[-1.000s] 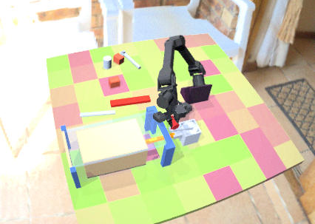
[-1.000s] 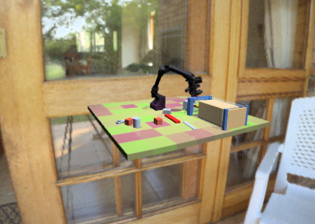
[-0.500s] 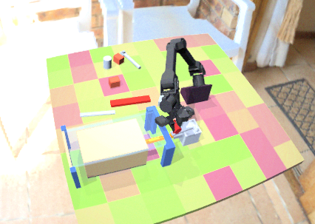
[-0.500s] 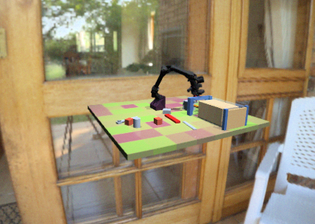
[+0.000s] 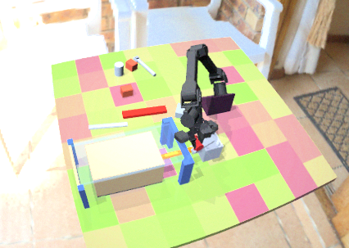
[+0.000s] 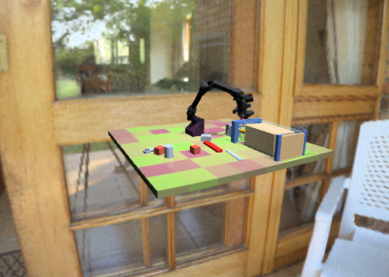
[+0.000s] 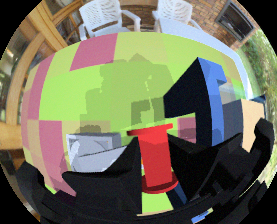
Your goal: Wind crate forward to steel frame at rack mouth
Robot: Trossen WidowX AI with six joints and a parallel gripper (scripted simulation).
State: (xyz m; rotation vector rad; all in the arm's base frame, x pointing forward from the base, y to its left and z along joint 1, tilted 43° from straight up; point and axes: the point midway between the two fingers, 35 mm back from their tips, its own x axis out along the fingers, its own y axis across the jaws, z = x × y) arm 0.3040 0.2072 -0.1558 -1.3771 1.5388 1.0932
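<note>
The winch handle is 40 mm behind my gripper tip, 30 mm below it and 20 mm to the right of it. Also, from my gripper tip: grey block 310 mm to the right, 110 mm below, 100 mm behind; grey winch 110 mm behind, 100 mm below, 50 mm to the right; red grip 20 mm to the right.
</note>
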